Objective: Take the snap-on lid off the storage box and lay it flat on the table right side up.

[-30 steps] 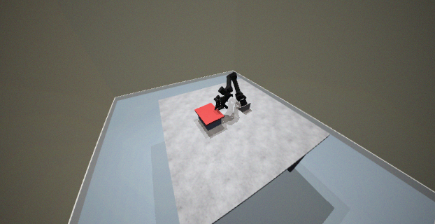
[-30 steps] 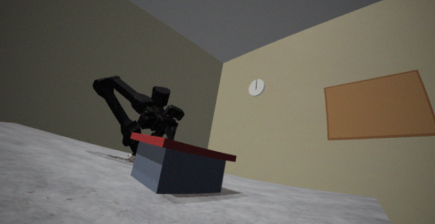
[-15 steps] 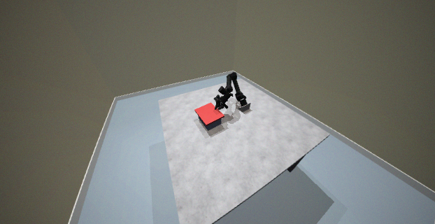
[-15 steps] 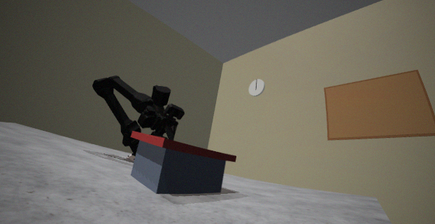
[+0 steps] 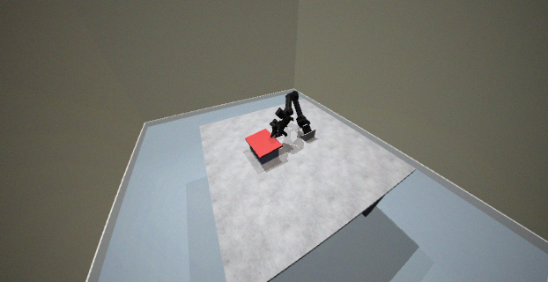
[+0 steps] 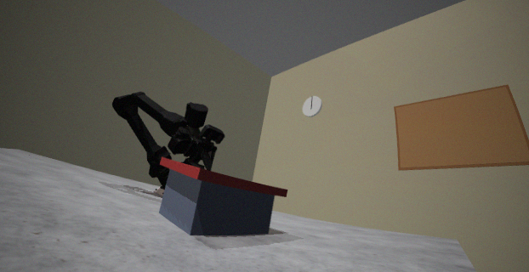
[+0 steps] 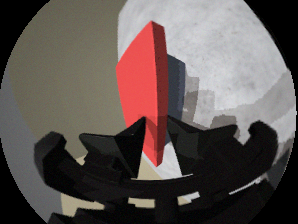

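My gripper tip is 8 cm short of the lid. Round my gripper tip: dark blue storage box 8 cm ahead, 5 cm below.
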